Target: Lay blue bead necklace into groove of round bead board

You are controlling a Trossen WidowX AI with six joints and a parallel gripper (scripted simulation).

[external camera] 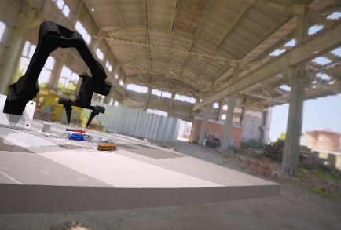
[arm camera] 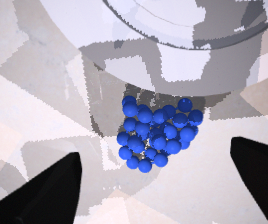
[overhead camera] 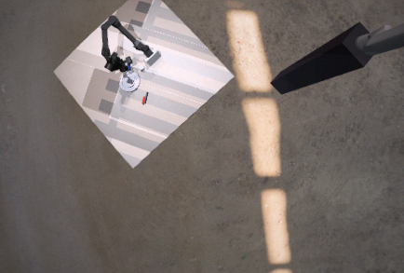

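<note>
Now: the round white bead board 80 mm ahead of my gripper tip, 90 mm to the left of it and 50 mm below it. The rest, counted from my gripper tip: small white block (100 mm behind, 100 mm to the left, 40 mm below); red pen-like object (100 mm ahead, 320 mm to the left, 50 mm below).
</note>
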